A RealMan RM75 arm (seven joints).
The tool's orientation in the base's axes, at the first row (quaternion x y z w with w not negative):
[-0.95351 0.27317 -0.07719 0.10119]
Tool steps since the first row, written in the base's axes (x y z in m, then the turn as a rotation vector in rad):
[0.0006 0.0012 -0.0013 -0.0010 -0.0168 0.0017]
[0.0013 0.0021 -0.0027 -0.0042 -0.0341 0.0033]
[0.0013 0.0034 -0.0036 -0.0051 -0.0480 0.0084]
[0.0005 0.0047 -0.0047 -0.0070 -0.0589 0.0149]
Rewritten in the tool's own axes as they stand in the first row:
[-0.0003 -0.0010 0.0016 0.0083 0.0141 -0.0044]
[-0.0003 -0.0018 0.0032 0.0151 0.0297 -0.0092]
[-0.0011 -0.0026 0.0043 0.0222 0.0405 -0.0164]
[-0.0025 -0.0030 0.0054 0.0271 0.0489 -0.0247]

